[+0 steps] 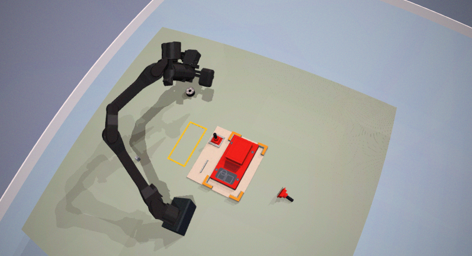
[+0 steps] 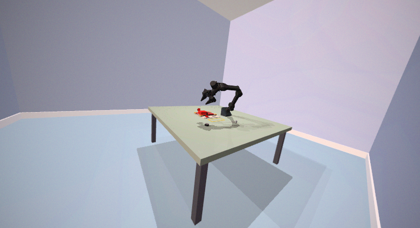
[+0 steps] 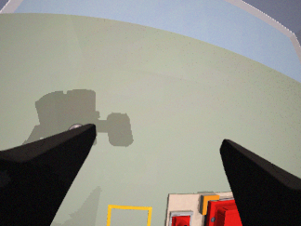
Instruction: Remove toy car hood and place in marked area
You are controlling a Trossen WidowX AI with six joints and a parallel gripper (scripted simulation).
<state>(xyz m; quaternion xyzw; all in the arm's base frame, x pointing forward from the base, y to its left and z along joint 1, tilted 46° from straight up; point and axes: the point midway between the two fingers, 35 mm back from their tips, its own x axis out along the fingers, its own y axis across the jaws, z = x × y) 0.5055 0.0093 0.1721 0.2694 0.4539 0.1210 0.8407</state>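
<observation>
Now: gripper tip 170 mm past the red hood, 220 mm to the left of it and 160 mm above it. Round my gripper tip: small wheel (10 mm ahead, 110 mm to the left, 190 mm below).
</observation>
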